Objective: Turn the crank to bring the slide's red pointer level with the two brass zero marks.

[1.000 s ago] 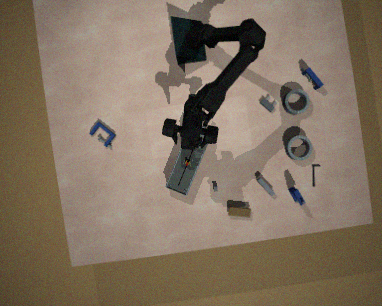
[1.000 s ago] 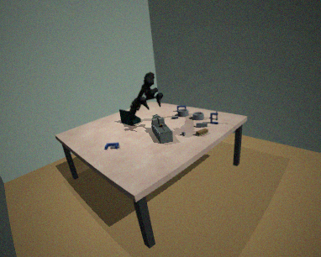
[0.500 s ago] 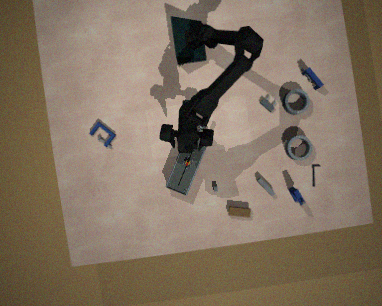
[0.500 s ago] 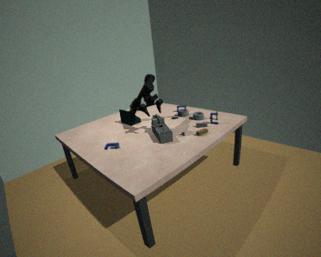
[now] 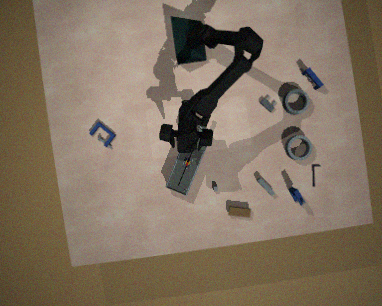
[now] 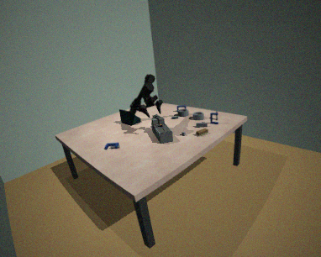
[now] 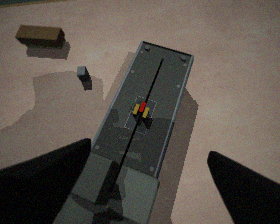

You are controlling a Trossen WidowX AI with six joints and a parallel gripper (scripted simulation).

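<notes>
The dark handle is 10 cm behind my gripper tip, 9 cm to the left of it and 9 cm below it. Also, from my gripper tip: small grey cube (18 cm ahead, 10 cm to the left, 14 cm below); then red pointer (6 cm ahead, 7 cm below); then brown block (28 cm ahead, 18 cm to the left, 13 cm below).
</notes>
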